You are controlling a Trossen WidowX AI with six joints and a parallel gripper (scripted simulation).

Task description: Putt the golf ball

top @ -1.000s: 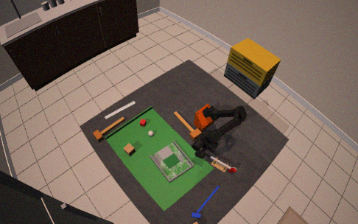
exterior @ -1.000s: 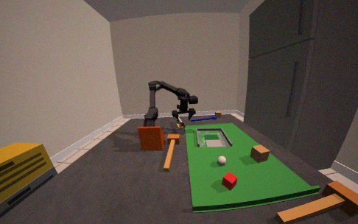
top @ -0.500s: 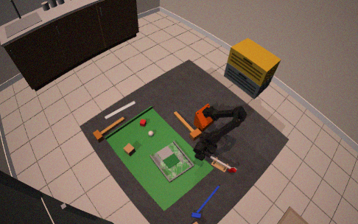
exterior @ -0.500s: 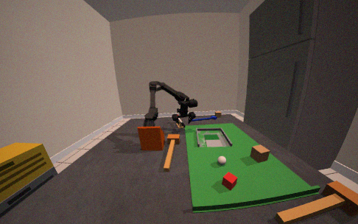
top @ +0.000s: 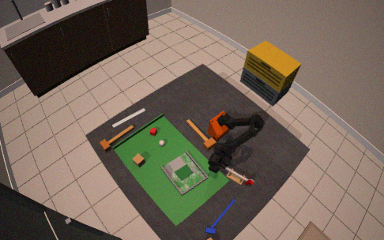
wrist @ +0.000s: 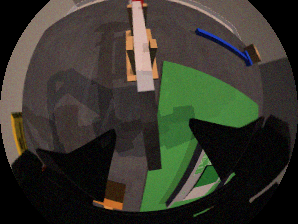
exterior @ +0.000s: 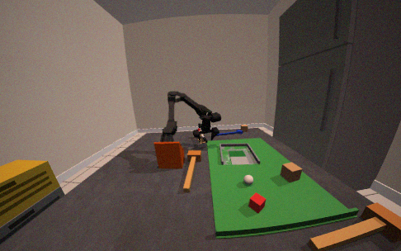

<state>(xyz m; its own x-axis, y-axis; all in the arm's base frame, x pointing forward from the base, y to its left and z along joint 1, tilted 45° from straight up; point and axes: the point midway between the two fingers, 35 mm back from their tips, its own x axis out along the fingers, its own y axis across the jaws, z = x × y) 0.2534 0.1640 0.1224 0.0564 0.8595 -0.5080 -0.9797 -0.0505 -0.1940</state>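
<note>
Right now my gripper tip is 110 mm to the right of the red putter, 30 mm past it and 10 mm below it. The rest, counted from my gripper tip: small wooden frame (130 mm to the left, 20 mm behind, 10 mm below); then blue putter (260 mm ahead, 230 mm to the left, 30 mm below); then green mat (280 mm to the right, 230 mm ahead, 40 mm below).
</note>
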